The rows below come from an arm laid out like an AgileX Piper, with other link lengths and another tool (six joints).
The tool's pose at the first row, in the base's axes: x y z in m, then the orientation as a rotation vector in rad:
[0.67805, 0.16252, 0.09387, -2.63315, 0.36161, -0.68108]
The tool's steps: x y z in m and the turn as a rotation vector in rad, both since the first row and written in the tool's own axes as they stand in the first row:
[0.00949, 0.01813, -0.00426, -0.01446, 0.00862, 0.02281]
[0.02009, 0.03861, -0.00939, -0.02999, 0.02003, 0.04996]
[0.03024, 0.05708, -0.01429, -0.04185, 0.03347, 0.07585]
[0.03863, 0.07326, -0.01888, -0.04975, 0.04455, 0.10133]
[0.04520, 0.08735, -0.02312, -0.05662, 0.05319, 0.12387]
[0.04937, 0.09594, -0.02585, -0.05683, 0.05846, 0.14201]
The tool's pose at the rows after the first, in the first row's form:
[0.68127, 0.14188, 0.09327, -2.63636, 0.39990, -0.68514]
[0.68464, 0.11850, 0.09280, -2.63772, 0.44521, -0.69139]
[0.68804, 0.09713, 0.09284, -2.63499, 0.48792, -0.70071]
[0.69044, 0.07849, 0.09291, -2.62885, 0.52758, -0.70690]
[0.69179, 0.06243, 0.09286, -2.62322, 0.56225, -0.71071]
[0.69268, 0.05254, 0.09302, -2.61404, 0.58703, -0.71151]

